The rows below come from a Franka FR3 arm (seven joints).
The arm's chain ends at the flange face. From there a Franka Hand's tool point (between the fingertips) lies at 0.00 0.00 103.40 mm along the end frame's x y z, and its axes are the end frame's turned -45 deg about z.
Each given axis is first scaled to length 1.
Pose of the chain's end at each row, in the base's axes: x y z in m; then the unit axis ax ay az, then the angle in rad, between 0 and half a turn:
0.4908 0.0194 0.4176 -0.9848 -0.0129 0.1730 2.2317
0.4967 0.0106 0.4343 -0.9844 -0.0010 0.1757 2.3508
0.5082 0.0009 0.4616 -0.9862 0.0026 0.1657 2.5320
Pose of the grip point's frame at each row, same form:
0.4613 0.0994 0.3591 -0.9184 -0.3946 -0.0278 2.1733
0.4662 0.0829 0.3670 -0.9235 -0.3836 0.0027 2.2793
0.4776 0.0594 0.3820 -0.9244 -0.3800 0.0331 2.4526

